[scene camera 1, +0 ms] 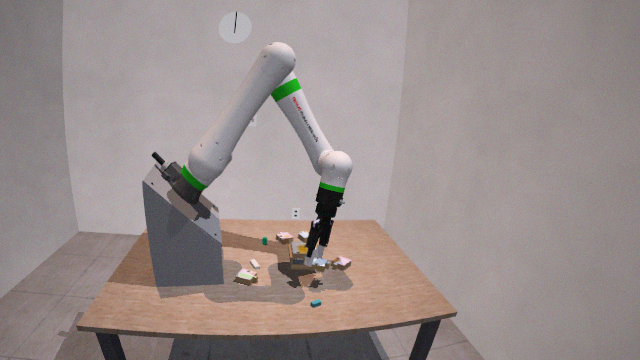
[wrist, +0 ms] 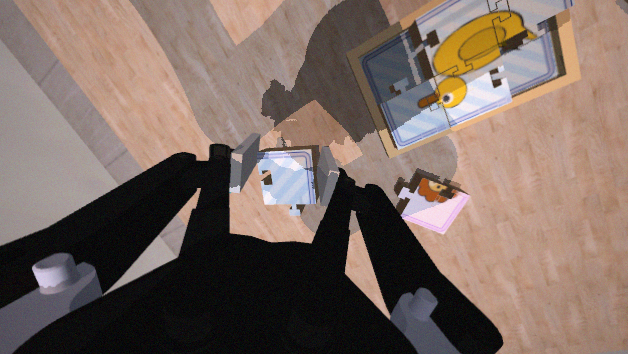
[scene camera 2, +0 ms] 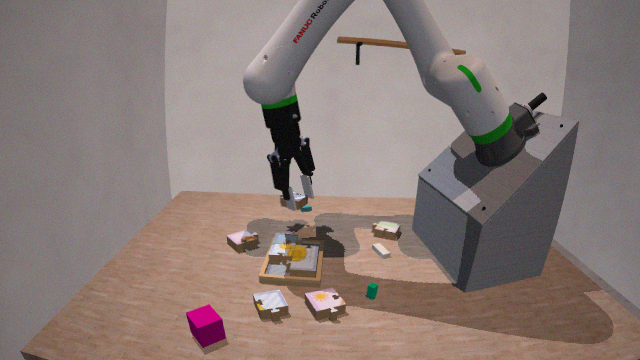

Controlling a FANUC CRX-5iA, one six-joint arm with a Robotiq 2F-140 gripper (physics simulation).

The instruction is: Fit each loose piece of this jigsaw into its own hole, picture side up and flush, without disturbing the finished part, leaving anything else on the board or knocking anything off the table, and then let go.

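My gripper (scene camera 1: 315, 256) (scene camera 2: 301, 200) (wrist: 289, 153) is shut on a blue striped corner piece (scene camera 1: 321, 265) (scene camera 2: 294, 201) (wrist: 289, 179), held picture side up above the table. The wooden-framed board (scene camera 2: 290, 281) (wrist: 570, 60) has the yellow duck part in it and open recesses around it; it is up and right of the gripper in the wrist view. Loose on the table are a pink lion piece (scene camera 1: 342, 262) (scene camera 2: 243, 240) (wrist: 440, 205), a pink sun piece (scene camera 2: 325, 301), a striped piece with a yellow corner (scene camera 2: 271, 301) and a green-and-pink piece (scene camera 1: 246, 276) (scene camera 2: 386, 229).
A magenta cube (scene camera 2: 206, 325), a green block (scene camera 1: 265, 241) (scene camera 2: 372, 291), a white block (scene camera 1: 255, 263) (scene camera 2: 381, 250) and a teal block (scene camera 1: 316, 303) (scene camera 2: 306, 208) lie on the table. The grey robot base (scene camera 1: 185, 245) (scene camera 2: 445, 225) stands at one side.
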